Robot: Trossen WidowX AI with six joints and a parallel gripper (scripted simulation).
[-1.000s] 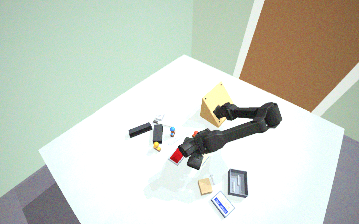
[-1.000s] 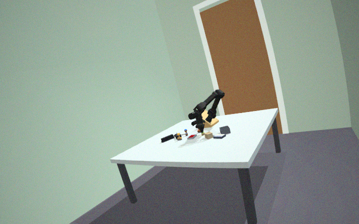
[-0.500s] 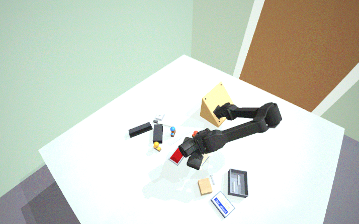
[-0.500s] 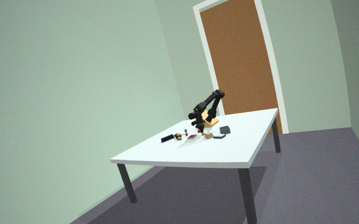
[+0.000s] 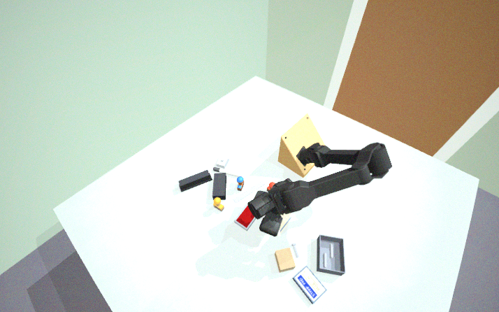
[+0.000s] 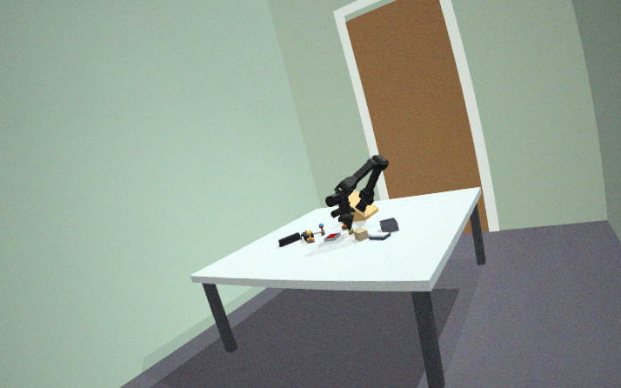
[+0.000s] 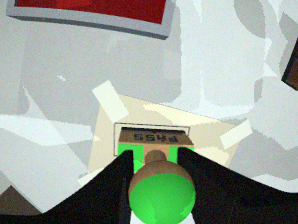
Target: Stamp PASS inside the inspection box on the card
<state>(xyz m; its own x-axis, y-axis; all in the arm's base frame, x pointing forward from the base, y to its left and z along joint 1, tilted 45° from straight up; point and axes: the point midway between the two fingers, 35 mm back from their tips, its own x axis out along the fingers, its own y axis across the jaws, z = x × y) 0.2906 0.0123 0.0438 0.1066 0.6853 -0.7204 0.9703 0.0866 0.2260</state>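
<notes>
Right now my gripper tip is 3 cm above the pale card, 1 cm to the right of it and 1 cm past it. From my gripper tip the other things lie so: orange-knobbed stamp (10 cm behind, 8 cm to the right); red ink pad (9 cm to the right, 5 cm ahead, 2 cm below); tan block (11 cm ahead, 10 cm to the left).
</notes>
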